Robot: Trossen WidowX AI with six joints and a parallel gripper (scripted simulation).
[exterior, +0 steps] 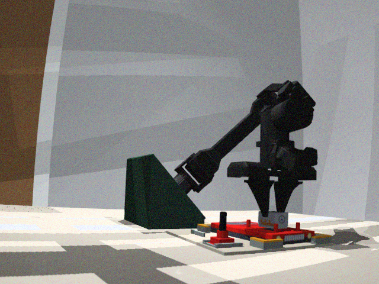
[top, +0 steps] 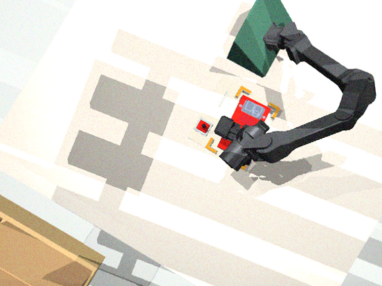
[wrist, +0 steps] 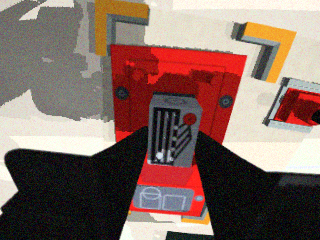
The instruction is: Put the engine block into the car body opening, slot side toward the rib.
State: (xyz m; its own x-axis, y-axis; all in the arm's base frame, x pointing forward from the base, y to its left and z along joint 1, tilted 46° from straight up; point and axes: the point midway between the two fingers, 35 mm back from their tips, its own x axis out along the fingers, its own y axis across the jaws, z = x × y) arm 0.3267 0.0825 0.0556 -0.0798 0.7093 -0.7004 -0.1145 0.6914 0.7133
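My gripper tip is now 10 mm above the engine block. The rest, counted from my gripper tip: black peg 120 mm to the right, 40 mm ahead, 10 mm below.
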